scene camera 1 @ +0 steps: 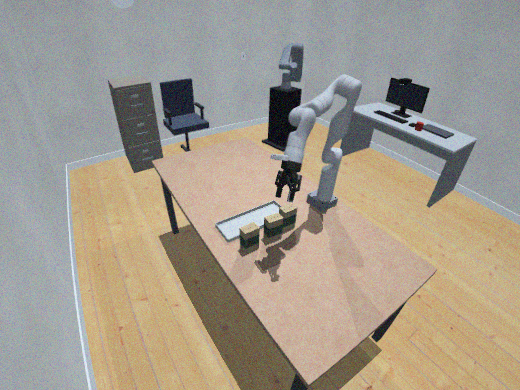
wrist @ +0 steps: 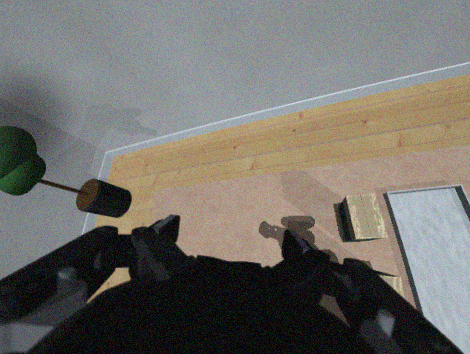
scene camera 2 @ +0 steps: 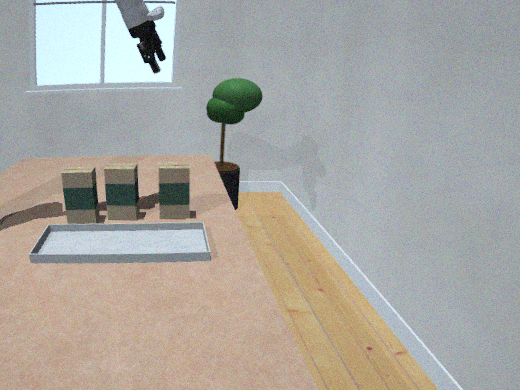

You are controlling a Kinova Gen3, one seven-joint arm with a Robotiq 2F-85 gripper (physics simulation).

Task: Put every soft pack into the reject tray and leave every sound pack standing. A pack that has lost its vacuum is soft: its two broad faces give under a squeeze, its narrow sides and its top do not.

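Where they show: gripper, fingertip midpoint: [scene camera 1: 283,199] [wrist: 230,234] [scene camera 2: 160,66]; arm's base, link origin: [scene camera 1: 323,196].
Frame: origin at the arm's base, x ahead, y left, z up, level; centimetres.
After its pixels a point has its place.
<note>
Three tan packs with dark green bands stand upright in a row beside the reject tray [scene camera 1: 250,221] @[x 44.4, y -17.5, z -5.2 cm] [scene camera 2: 120,257] @[x 42.2, y -24.6, z -4.1 cm] [wrist: 435,240] @[x 51.0, y -18.1, z -5.2 cm]: an end pack [scene camera 1: 249,239] @[x 60.3, y -0.6, z 3.8 cm] [scene camera 2: 174,193] @[x 57.9, y -5.3, z 1.8 cm] [wrist: 369,217] @[x 57.8, y -3.3, z 8.6 cm] near the table's long edge, a middle pack [scene camera 1: 273,227] @[x 46.8, y 1.9, z 4.9 cm] [scene camera 2: 121,194] @[x 44.1, y -2.9, z 1.7 cm] [wrist: 395,284] @[x 46.8, y -2.6, z 8.6 cm], partly hidden in the wrist view, and another end pack [scene camera 1: 288,216] @[x 35.2, y 1.5, z 5.2 cm] [scene camera 2: 80,198] @[x 33.2, y -3.3, z 1.7 cm] nearest the arm's base. No pack lies in the tray. All three look alike; softness cannot be told by eye. My gripper [scene camera 1: 285,197] @[x 56.7, y 14.6, z 33.8 cm] [scene camera 2: 159,65] @[x 56.7, y 14.6, z 33.8 cm] [wrist: 230,234] @[x 56.7, y 14.6, z 33.8 cm] is open and empty, high above the table, apart from the packs.
The arm's base [scene camera 1: 322,200] @[x 4.3, y 1.9, z 0.4 cm] stands at the table's far long edge, close to the packs' row. The tabletop [scene camera 1: 320,300] @[x 56.5, y 40.2, z -5.5 cm] [scene camera 2: 150,325] @[x 45.4, y -45.5, z -5.5 cm] extends around them. A potted plant [scene camera 2: 230,180] [wrist: 105,198] stands beyond the table's end. A desk, a chair and a cabinet stand away from the table.
</note>
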